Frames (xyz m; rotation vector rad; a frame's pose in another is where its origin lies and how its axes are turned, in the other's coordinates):
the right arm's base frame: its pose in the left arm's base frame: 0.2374 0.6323 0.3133 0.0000 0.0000 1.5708
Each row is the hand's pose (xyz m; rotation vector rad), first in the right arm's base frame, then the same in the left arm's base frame.
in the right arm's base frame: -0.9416 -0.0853 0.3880 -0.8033 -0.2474 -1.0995
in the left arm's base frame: 0.3227 -0.3093 0.7013 -0.3747 -0.7081 0.3846
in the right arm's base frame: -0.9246 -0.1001 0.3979 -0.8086 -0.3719 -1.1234
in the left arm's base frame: 0.3375 -0.2923 0.7112 -0.2931 -0.7924 0.3504
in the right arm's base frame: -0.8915 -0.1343 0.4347 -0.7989 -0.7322 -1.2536
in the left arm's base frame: 0.3717 -0.2592 0.7480 -0.0438 -1.0062 0.1750
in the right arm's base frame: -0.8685 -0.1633 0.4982 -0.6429 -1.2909 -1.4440
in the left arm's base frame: 0.4007 -0.2362 0.8115 0.4110 -1.2267 -0.1216
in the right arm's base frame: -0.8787 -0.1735 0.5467 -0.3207 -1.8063 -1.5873
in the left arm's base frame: 0.4109 -0.2464 0.8600 0.9102 -1.3032 -0.4167
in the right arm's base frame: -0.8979 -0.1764 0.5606 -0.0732 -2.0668 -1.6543
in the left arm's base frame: 0.4138 -0.2656 0.8739 1.1962 -1.2840 -0.5926
